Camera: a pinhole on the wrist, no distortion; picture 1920 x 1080 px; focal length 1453.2 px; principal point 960.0 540.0 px. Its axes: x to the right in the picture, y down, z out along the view. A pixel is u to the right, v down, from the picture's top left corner.
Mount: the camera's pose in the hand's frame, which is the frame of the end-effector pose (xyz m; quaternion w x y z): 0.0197 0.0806 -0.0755 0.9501 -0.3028 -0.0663 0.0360
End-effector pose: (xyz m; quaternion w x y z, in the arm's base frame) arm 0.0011 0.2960 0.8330 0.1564 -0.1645 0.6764 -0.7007
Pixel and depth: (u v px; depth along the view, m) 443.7 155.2 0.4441
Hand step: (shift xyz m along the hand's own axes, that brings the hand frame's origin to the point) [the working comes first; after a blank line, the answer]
In the camera's frame: -0.1578 -0.1176 0.4441

-0.1986 0.2211 0.3350
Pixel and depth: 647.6 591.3 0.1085
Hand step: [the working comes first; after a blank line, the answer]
In the camera's frame: -0.0233 0.0038 0.1085

-0.0195 0.1431 0.0075
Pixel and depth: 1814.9 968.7 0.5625
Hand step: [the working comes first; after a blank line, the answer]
In the camera's frame: 0.3309 0.1659 0.5625

0.2590 0.5725 0.3171
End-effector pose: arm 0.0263 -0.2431 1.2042 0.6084 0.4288 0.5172 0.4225
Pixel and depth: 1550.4 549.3 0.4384
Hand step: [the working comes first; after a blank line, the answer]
In the camera's frame: 0.1781 0.0028 0.4384

0.1309 0.3524 0.2956
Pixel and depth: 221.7 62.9 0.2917
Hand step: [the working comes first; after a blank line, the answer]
In the camera's frame: -0.1482 -0.0958 0.2917

-0.1672 0.1530 0.2003
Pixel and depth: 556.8 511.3 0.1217
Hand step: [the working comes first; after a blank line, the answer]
In the camera's frame: -0.0338 -0.0024 0.1217

-0.0316 0.1444 0.0207
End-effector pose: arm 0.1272 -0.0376 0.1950 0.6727 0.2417 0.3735 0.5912
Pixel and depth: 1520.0 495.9 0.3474
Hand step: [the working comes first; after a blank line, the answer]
In the camera's frame: 0.1339 -0.0105 0.3474

0.1010 0.2848 0.2252
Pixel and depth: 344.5 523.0 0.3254
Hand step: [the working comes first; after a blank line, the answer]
In the camera's frame: -0.1378 -0.0038 0.3254

-0.1645 0.2482 0.1752
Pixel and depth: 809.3 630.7 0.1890
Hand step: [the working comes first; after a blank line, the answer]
In the camera's frame: -0.0196 0.0118 0.1890

-0.0279 0.1959 0.0683
